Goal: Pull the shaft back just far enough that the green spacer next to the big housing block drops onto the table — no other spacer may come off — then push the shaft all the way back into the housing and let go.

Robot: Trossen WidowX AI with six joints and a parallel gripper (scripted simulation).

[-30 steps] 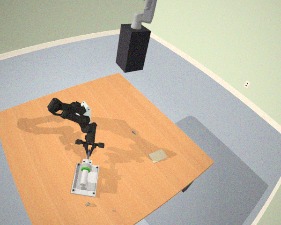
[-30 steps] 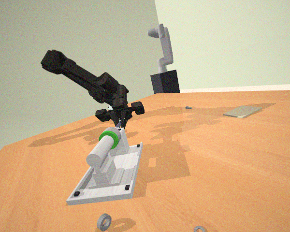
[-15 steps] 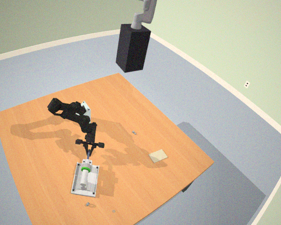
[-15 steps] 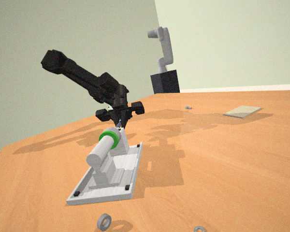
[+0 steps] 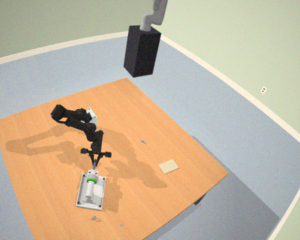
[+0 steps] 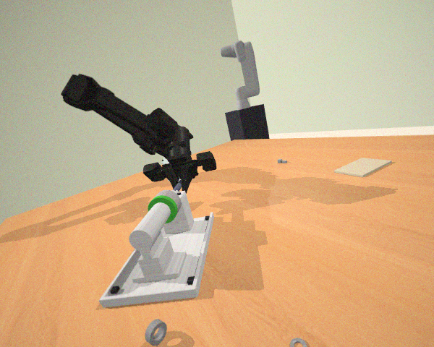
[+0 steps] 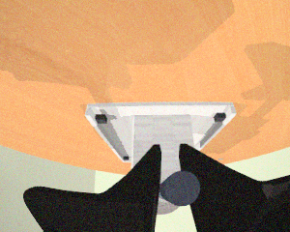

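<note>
The shaft is 5 cm ahead of my gripper tip, 3 cm to the right of it and 2 cm above it. Also, from my gripper tip: grey bolt: 41 cm to the left, 10 cm behind, 5 cm below; then green spacer: 10 cm ahead, 6 cm to the right, 2 cm above; then flat beige tile: 46 cm to the left, 15 cm ahead, 5 cm below.
</note>
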